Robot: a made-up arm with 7 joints. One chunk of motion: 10 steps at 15 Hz.
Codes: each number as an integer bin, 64 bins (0 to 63) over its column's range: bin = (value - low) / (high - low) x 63, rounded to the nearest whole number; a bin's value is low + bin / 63 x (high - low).
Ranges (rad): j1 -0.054..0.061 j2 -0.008..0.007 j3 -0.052..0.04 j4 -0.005..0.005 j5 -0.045..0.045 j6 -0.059..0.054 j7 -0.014..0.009
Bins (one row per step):
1: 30 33 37 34 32 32 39
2: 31 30 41 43 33 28 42
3: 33 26 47 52 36 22 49
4: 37 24 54 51 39 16 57
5: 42 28 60 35 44 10 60
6: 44 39 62 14 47 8 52
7: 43 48 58 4 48 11 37
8: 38 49 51 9 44 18 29
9: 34 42 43 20 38 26 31
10: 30 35 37 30 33 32 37
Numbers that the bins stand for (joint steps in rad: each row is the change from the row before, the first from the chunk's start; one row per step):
1: 0.00076 -0.00014 0.00203 0.00040 0.00071 -0.00160 0.00024
2: 0.00259 -0.00086 0.00787 0.00183 0.00214 -0.00878 0.00133
3: 0.00624 -0.00181 0.01663 0.00325 0.00643 -0.01954 0.00389
4: 0.01354 -0.00229 0.02686 0.00310 0.01071 -0.03030 0.00681
5: 0.02267 -0.00133 0.03562 0.00056 0.01786 -0.04106 0.00790
6: 0.02632 0.00129 0.03854 -0.00278 0.02214 -0.04465 0.00498
7: 0.02449 0.00343 0.03270 -0.00437 0.02357 -0.03927 -0.00049
8: 0.01537 0.00367 0.02248 -0.00357 0.01786 -0.02671 -0.00341
9: 0.00806 0.00200 0.01079 -0.00183 0.00929 -0.01237 -0.00268
10: 0.00076 0.00033 0.00203 -0.00024 0.00214 -0.00160 -0.00049

